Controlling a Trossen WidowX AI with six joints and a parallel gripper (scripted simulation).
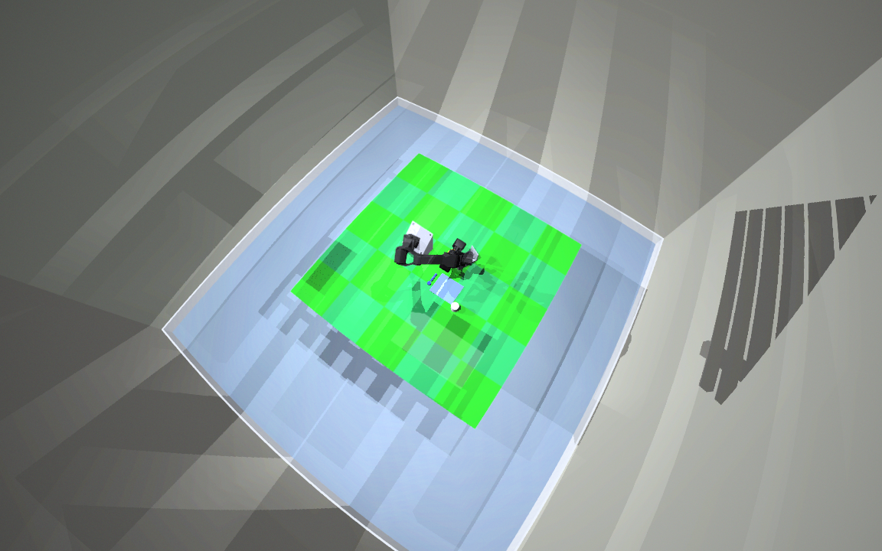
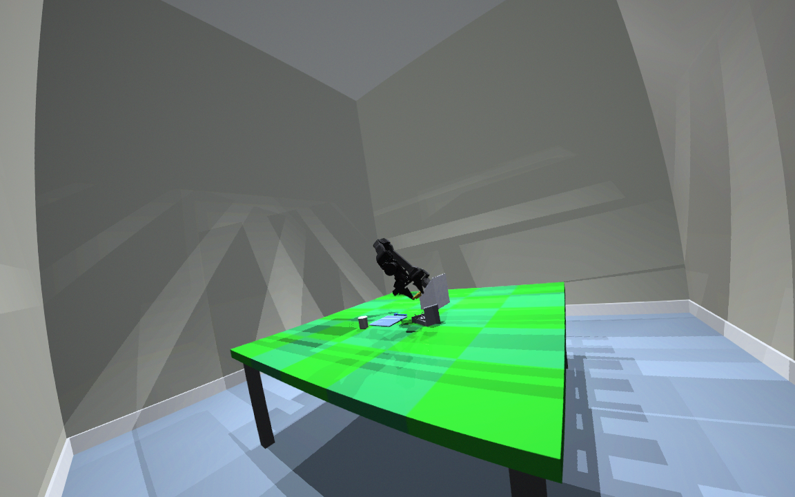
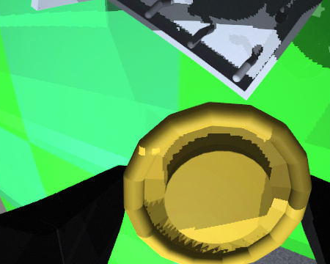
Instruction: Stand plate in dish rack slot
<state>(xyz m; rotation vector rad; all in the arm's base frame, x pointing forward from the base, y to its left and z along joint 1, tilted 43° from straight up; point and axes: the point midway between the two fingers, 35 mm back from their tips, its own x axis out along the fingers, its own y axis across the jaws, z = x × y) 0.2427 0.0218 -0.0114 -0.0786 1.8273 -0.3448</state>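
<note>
Right now the grey dish rack is 80 mm below my gripper tip, 60 mm ahead of it and 50 mm to the left of it. Round my gripper tip: blue mat 160 mm to the right, 100 mm below, 60 mm ahead; yellow plate 10 mm above; white cup 240 mm to the right, 150 mm ahead, 80 mm below.
</note>
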